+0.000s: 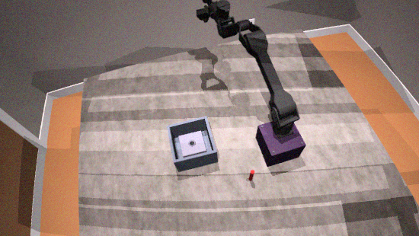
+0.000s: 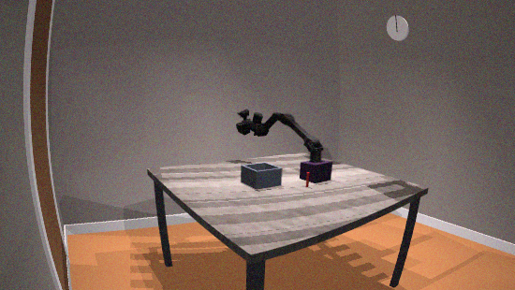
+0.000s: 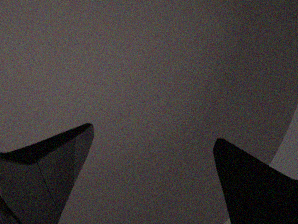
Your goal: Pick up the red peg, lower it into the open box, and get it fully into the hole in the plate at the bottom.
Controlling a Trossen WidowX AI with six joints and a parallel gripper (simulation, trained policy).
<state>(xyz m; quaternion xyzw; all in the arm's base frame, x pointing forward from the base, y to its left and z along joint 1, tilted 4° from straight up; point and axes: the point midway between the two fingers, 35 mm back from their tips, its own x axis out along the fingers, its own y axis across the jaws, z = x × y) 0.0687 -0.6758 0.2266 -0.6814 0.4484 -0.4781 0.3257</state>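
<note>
Right now the red peg is 830 mm to the left of my gripper tip, 250 mm below it and 90 mm ahead of it. The rest, counted from my gripper tip: plate: 640 mm to the left, 260 mm ahead, 240 mm below; then box: 640 mm to the left, 260 mm below, 260 mm ahead.
</note>
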